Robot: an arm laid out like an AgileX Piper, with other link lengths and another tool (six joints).
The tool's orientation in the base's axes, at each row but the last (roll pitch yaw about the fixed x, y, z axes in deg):
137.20, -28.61, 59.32
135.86, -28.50, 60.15
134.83, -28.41, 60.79
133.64, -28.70, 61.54
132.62, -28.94, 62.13
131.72, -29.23, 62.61
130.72, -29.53, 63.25
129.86, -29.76, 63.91
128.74, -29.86, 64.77
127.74, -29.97, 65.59
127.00, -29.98, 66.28
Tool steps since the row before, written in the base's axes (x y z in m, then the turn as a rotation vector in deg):
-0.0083, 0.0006, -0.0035, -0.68, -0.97, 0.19
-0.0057, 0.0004, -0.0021, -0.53, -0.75, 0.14
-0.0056, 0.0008, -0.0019, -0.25, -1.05, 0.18
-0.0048, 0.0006, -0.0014, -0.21, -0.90, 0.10
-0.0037, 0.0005, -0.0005, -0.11, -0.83, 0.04
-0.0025, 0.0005, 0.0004, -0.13, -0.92, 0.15
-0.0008, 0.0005, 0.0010, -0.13, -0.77, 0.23
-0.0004, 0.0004, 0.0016, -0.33, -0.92, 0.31
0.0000, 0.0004, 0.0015, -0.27, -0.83, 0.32
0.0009, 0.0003, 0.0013, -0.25, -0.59, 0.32
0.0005, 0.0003, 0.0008, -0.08, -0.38, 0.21
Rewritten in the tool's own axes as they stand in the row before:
-0.0049, -0.0063, -0.0041, -0.95, 0.43, -0.60
-0.0032, -0.0041, -0.0031, -0.74, 0.33, -0.46
-0.0027, -0.0042, -0.0032, -0.83, 0.67, -0.25
-0.0022, -0.0034, -0.0030, -0.73, 0.54, -0.18
-0.0014, -0.0022, -0.0027, -0.67, 0.50, -0.07
-0.0004, -0.0011, -0.0023, -0.69, 0.62, -0.14
0.0006, 0.0000, -0.0013, -0.54, 0.58, -0.20
0.0010, 0.0007, -0.0012, -0.69, 0.65, -0.40
0.0011, 0.0008, -0.0008, -0.59, 0.62, -0.36
0.0012, 0.0011, 0.0001, -0.40, 0.48, -0.35
0.0008, 0.0006, 0.0000, -0.22, 0.34, -0.16

